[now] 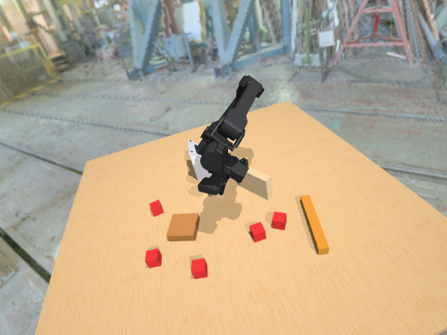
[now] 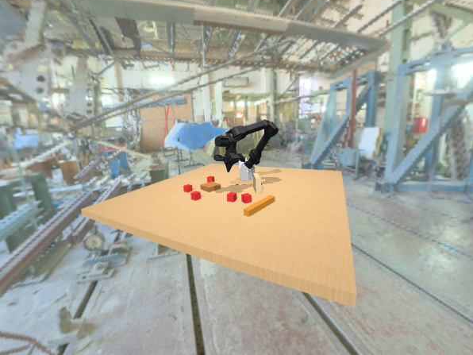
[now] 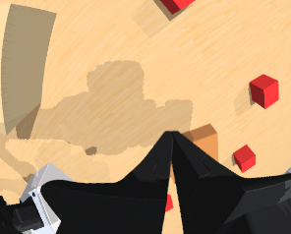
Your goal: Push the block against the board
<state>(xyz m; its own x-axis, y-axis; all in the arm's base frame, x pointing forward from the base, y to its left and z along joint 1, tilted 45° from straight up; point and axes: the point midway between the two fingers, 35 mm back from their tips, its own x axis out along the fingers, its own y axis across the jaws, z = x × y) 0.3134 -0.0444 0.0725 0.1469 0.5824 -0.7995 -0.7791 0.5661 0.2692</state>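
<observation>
Now: gripper tip 100 mm past the tan block, 140 mm to the right of it and 80 mm above it. Round my gripper tip: brown block 20 mm behind, 160 mm to the right, 120 mm below; orange board 140 mm ahead, 260 mm to the left, 120 mm below.
</observation>
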